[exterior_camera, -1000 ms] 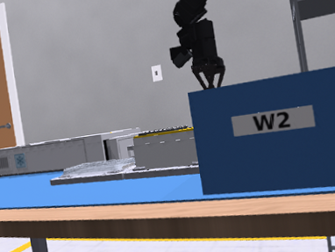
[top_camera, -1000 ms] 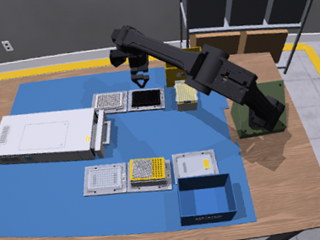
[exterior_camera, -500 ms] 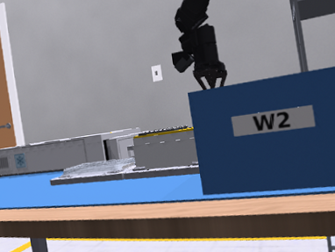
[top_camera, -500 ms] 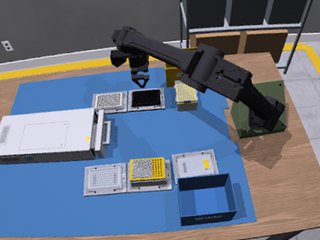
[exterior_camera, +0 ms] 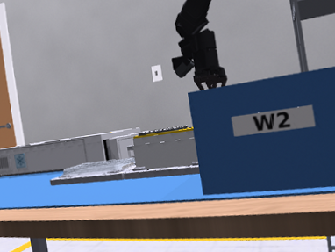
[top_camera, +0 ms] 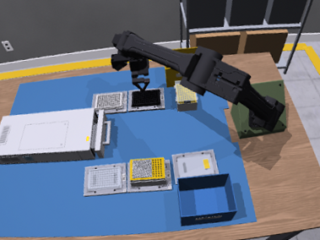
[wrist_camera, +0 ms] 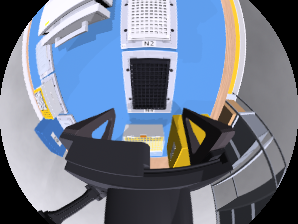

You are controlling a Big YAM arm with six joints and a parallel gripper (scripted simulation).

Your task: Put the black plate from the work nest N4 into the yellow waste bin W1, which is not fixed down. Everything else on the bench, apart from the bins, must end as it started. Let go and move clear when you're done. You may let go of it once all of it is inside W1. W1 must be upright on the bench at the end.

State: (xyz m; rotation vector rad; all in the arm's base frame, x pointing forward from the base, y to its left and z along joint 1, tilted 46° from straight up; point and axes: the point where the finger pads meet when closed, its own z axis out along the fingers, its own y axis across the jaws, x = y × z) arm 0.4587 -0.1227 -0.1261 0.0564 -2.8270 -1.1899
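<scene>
Now: hand 11 cm above the black plate. The rest, counted from my hand: yellow waste bin W1 (19 cm behind, 14 cm to the right, 9 cm below); white plate (17 cm ahead, 11 cm below); nest (13 cm below).
</scene>
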